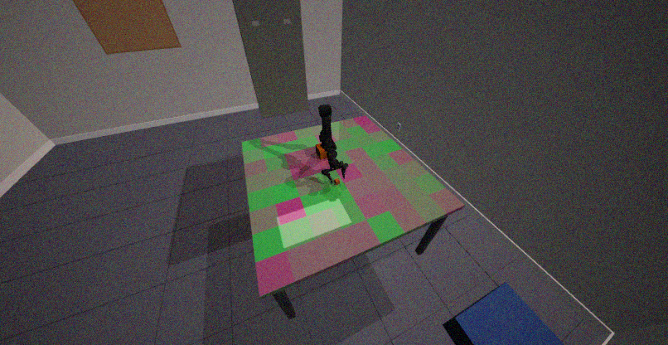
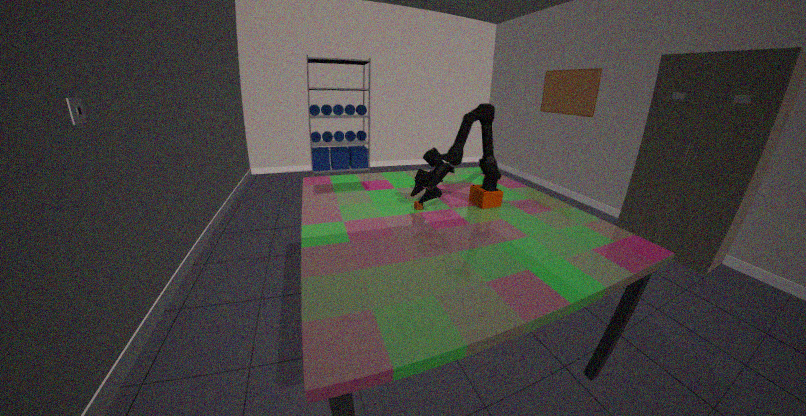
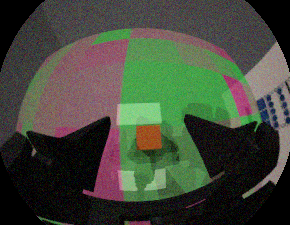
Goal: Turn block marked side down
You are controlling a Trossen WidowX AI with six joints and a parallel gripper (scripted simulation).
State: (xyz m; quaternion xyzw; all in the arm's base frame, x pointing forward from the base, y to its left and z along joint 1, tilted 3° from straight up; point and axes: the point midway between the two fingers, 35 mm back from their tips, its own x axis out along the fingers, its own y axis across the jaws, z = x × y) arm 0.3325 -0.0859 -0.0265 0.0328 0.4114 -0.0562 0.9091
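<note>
My gripper tip is 30 mm past the orange block and 30 mm above it.
</note>
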